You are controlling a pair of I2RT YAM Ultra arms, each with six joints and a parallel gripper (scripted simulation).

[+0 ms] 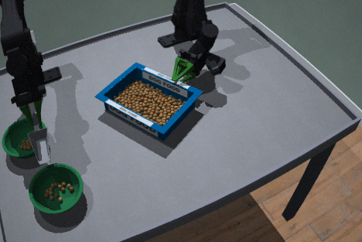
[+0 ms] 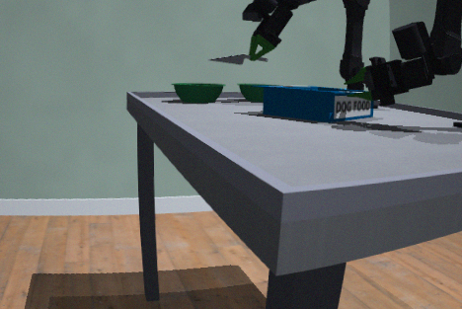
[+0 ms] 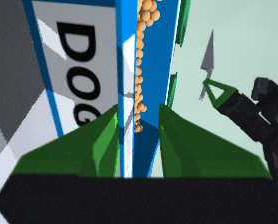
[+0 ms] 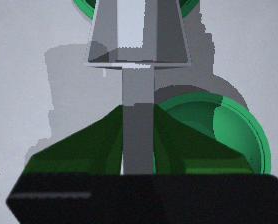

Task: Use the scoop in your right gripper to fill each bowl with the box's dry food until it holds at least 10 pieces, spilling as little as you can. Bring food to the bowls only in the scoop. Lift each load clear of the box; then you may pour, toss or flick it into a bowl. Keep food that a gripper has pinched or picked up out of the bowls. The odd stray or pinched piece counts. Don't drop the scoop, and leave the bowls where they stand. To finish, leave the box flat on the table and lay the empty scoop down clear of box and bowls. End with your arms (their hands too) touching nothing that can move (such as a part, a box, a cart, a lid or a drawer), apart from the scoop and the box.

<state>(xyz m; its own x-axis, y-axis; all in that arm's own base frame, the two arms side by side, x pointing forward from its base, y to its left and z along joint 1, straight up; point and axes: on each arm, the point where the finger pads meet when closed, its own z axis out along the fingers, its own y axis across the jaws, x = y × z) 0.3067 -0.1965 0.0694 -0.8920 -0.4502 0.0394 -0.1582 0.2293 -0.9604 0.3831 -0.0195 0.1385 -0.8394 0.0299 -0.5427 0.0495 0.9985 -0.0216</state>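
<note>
The grey scoop lies 5 cm ahead of my right hand and 1 cm below it. Round my right hand: box: 5 cm behind, 36 cm to the left, 9 cm below.
</note>
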